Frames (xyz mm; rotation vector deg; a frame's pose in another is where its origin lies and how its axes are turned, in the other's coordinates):
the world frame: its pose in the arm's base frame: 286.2 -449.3 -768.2 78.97 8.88 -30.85
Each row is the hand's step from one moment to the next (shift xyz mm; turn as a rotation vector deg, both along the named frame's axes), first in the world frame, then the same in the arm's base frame.
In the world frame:
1: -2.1 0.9 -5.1 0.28 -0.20 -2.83
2: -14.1 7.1 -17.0 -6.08 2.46 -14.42
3: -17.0 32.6 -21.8 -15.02 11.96 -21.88
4: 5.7 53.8 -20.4 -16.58 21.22 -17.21
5: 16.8 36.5 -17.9 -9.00 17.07 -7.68
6: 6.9 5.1 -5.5 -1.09 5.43 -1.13
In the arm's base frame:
1: -0.4 5.5 0.6 0.73 2.62 -0.87
2: -5.6 20.8 8.7 -1.25 15.69 1.76
3: 4.3 28.5 31.5 -3.24 26.15 12.36
4: 33.3 23.0 41.3 -1.39 22.97 22.18
5: 34.7 16.0 21.9 1.40 11.39 17.31
6: 9.4 3.9 0.6 1.72 1.88 5.04

